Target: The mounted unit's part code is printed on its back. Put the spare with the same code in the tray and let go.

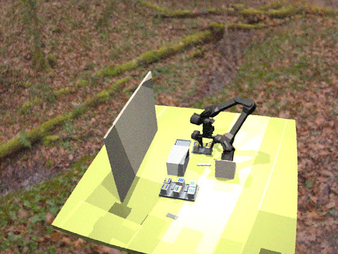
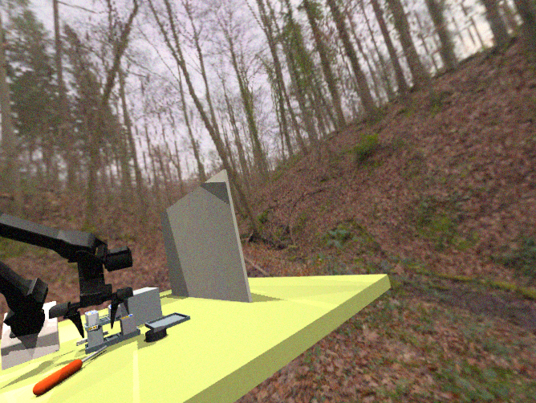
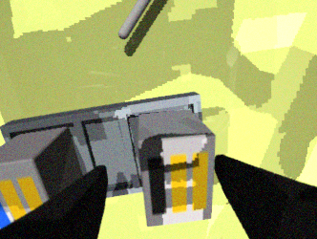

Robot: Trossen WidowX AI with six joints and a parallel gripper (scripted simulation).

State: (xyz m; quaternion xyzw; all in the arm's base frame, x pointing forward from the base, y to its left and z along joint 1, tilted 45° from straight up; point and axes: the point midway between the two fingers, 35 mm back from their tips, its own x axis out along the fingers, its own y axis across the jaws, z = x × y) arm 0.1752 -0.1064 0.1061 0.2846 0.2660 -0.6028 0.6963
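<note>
Right now my gripper tip is 3 cm short of the grey rack and 3 cm above it. Also, from my gripper tip: flat tray: 17 cm ahead, 3 cm below; black puck: 13 cm ahead, 12 cm to the right, 2 cm below; white stick: 2 cm behind, 12 cm to the left, 3 cm below.
</note>
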